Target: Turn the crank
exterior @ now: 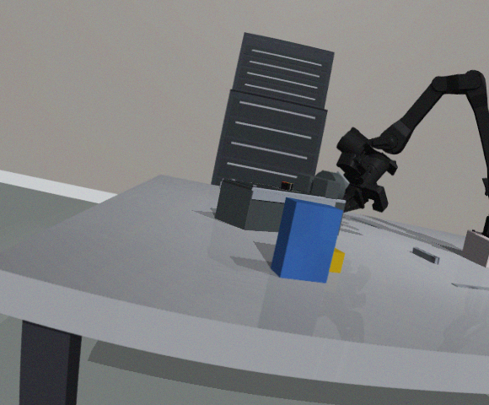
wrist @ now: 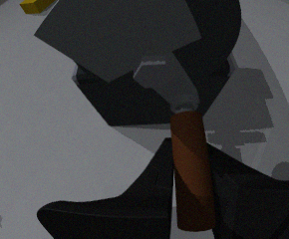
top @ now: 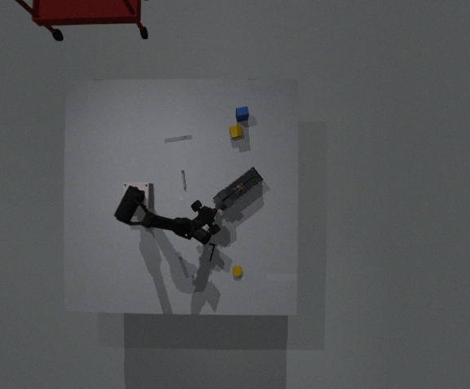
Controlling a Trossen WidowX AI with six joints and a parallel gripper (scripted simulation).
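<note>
The brown crank handle is 1 cm behind my gripper tip, 1 cm to the right of it and 3 cm above it. Also, from my gripper tip: red pointer 11 cm ahead, 13 cm to the left, 5 cm above; black hex key 22 cm to the right, 3 cm below; yellow block 5 cm ahead, 43 cm to the left, 2 cm below.
</note>
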